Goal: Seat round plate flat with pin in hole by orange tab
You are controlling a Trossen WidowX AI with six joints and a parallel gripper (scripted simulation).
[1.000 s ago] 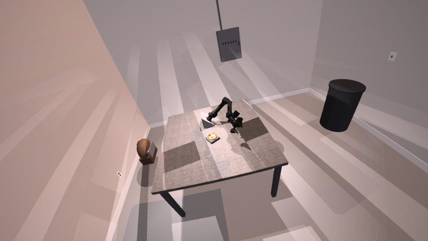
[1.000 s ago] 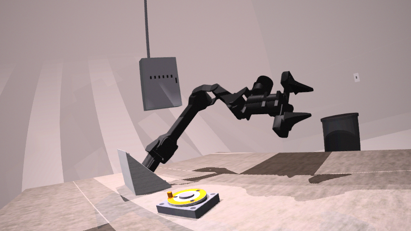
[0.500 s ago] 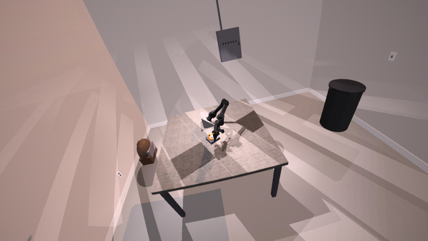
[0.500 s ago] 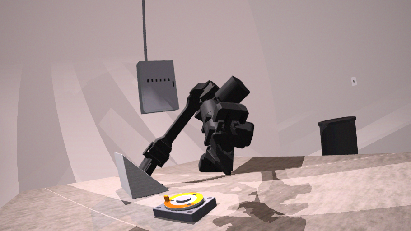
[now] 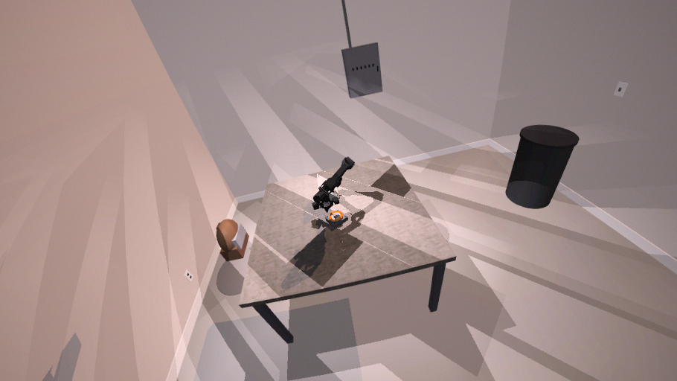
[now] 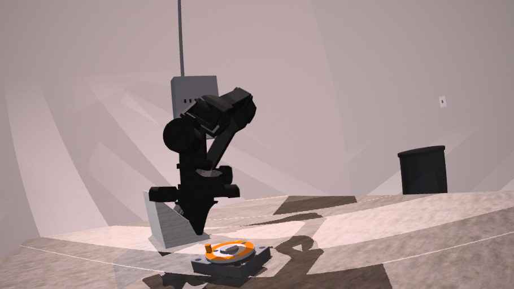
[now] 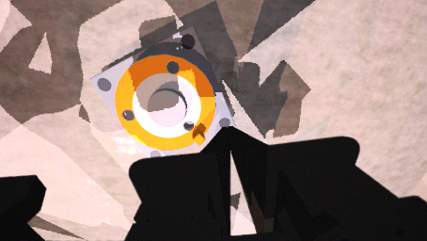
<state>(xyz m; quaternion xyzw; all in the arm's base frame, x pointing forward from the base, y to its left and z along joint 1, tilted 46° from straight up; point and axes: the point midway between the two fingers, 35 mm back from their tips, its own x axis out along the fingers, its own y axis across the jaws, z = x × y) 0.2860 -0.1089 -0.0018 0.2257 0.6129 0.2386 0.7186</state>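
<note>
Right now my gripper tip is 10 mm short of the base, 60 mm to the right of it and 60 mm above it.
</note>
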